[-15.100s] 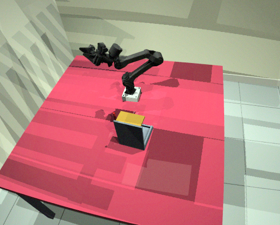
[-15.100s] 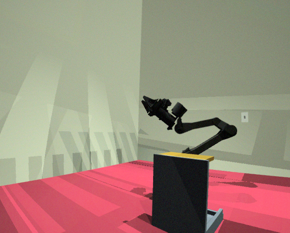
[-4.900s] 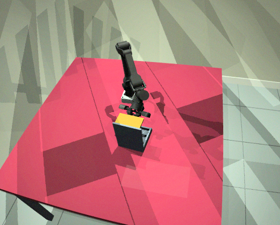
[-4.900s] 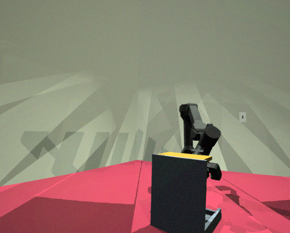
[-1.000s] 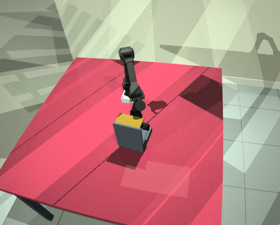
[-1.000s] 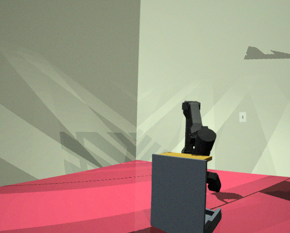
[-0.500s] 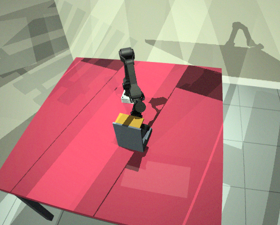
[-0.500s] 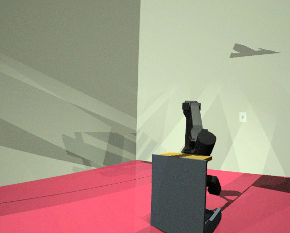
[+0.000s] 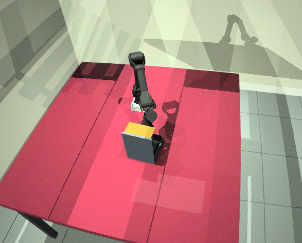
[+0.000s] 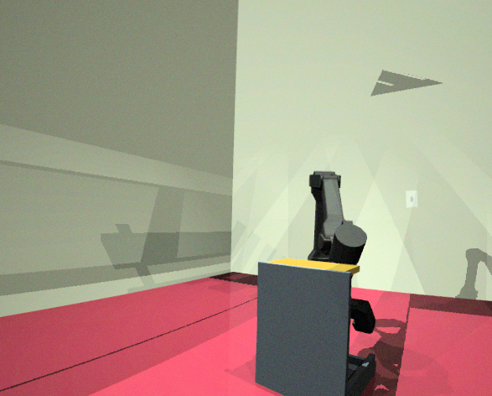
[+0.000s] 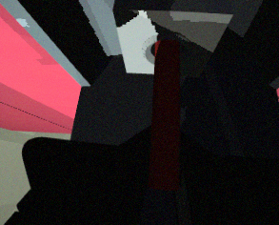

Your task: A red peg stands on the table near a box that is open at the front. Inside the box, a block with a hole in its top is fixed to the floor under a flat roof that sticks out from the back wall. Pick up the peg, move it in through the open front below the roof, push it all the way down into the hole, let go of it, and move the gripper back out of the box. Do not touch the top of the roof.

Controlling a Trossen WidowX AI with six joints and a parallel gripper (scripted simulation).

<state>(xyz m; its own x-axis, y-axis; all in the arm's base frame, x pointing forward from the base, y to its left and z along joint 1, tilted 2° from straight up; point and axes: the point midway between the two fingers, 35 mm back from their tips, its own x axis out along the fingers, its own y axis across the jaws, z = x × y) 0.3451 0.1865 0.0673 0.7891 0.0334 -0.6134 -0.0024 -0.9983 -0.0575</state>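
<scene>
Right now the red peg is 30 mm behind my gripper tip and 10 mm below it. Also, from my gripper tip: yellow roof 130 mm above, 20 mm behind, 10 mm to the left; then back wall 30 mm above, 20 mm ahead, 10 mm to the left.
</scene>
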